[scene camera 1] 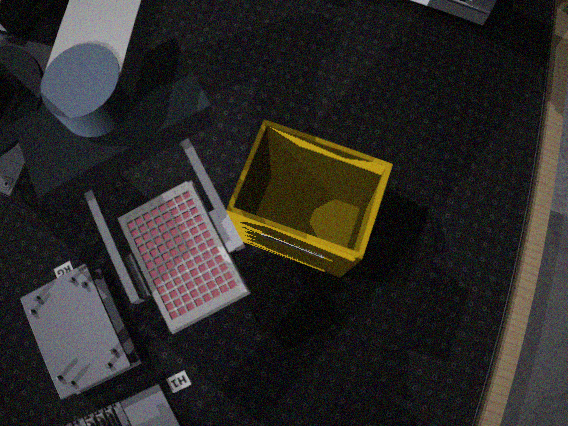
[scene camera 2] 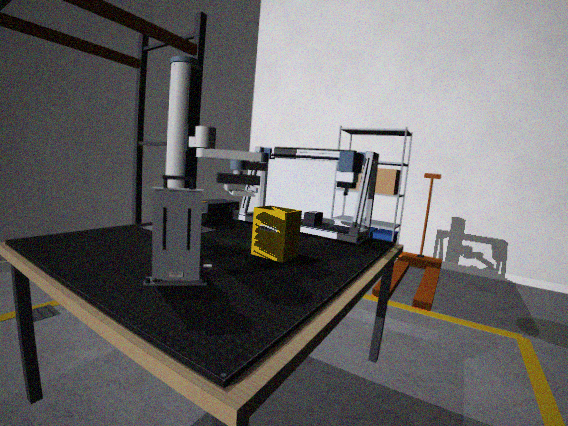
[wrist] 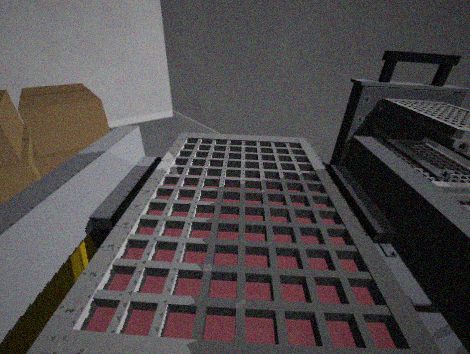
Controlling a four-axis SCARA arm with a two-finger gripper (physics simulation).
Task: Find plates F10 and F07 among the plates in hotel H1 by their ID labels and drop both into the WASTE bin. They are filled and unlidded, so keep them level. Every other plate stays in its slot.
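Places are measured from the arm's base along level axes (x right, y ahead, z up), in centimetres.
Pixels of known places: gripper, fingertip midpoint: (scene camera 1: 188, 274) (scene camera 2: 242, 189) (wrist: 243, 150).
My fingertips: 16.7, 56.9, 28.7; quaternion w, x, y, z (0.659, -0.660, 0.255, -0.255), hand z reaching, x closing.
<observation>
For each thing: its top centre in the pictures, then the offset to it from my fingertips, as dx, dy, dz. "spot": a spot on its surface instead.
- unlidded plate at its top centre: (wrist: 242, 189) (scene camera 1: 179, 253) (scene camera 2: 241, 190) -1.6, -1.8, -0.7
- yellow WASTE bin at its top centre: (scene camera 1: 311, 186) (scene camera 2: 278, 208) -14.1, +7.7, -7.4
- Hotel H1 at a spot on its surface: (scene camera 1: 157, 407) spot: +19.9, -3.8, -26.6
- hotel with a top handle, surface spot: (wrist: 421, 57) spot: +30.8, +0.9, +4.2
- RG label at a spot on its surface: (scene camera 1: 64, 270) spot: +5.9, -26.3, -27.4
- grey base at a spot on its surface: (scene camera 2: 176, 235) spot: +32.6, +2.1, -12.8
My gripper (scene camera 1: 183, 251) (wrist: 243, 150) is shut on an unlidded plate (scene camera 1: 182, 250) (wrist: 230, 215) with reddish wells. The plate looks level; its ID label is hidden. It hangs left of the yellow WASTE bin (scene camera 1: 295, 234) (scene camera 2: 275, 235), and in scene camera 1 the right finger overlaps the bin's left corner. A strip of the bin (wrist: 80, 260) shows at left in the wrist view. The bin's inner floor shows a lit patch. Hotel H1 (scene camera 1: 157, 407) is partly cut off at the bottom of scene camera 1. A hotel with a top handle (wrist: 421, 57) and a plate (wrist: 435, 112) stands at right in the wrist view.
A grey stand (scene camera 1: 80, 330) by the RG label (scene camera 1: 64, 270) is left of the gripper. The arm's white column (scene camera 2: 179, 120) rises from a grey base (scene camera 2: 176, 235). A gantry device (scene camera 2: 369, 197) stands behind the bin, and a grey device (scene camera 1: 465, 9) shows at the top right.
</observation>
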